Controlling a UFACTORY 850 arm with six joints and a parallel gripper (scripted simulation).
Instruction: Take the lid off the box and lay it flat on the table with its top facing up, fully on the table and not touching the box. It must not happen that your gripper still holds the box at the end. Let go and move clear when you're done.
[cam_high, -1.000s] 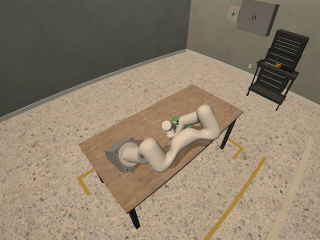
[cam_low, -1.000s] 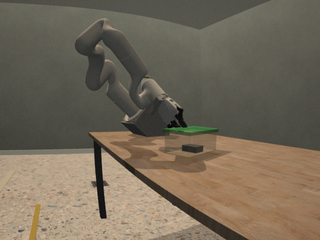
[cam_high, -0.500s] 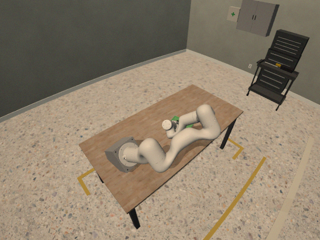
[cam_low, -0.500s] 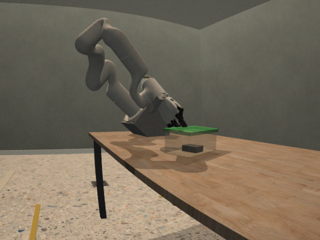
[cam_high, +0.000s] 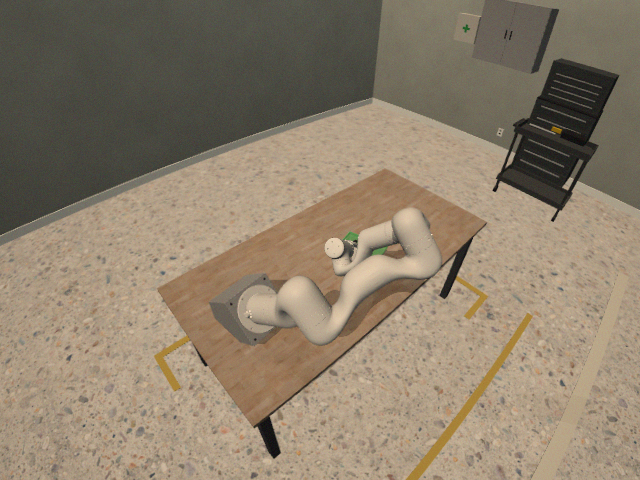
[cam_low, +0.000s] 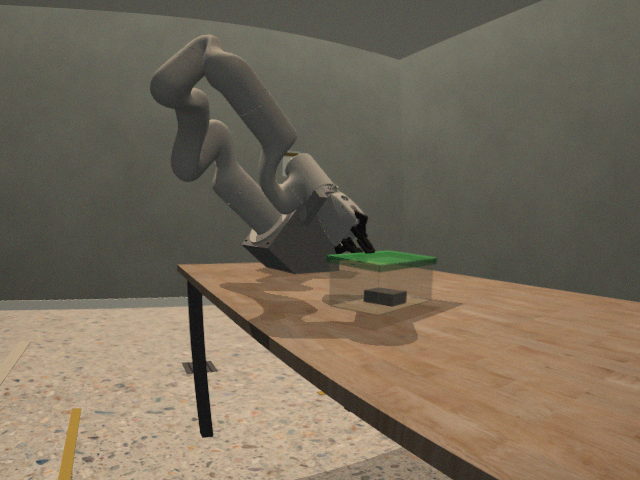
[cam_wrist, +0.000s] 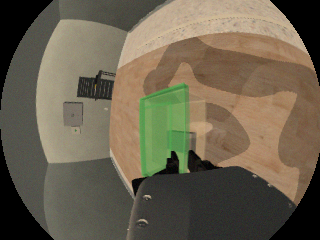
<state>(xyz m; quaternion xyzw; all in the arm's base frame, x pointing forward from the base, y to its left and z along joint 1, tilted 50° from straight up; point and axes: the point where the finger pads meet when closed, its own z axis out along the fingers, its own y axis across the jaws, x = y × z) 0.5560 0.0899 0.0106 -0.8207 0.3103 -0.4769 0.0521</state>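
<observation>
The green lid lies 7 cm ahead of my hand, 2 cm to the left of it and 1 cm below it. The rest, counted from my hand: box 7 cm ahead, 6 cm below, 2 cm to the left.
</observation>
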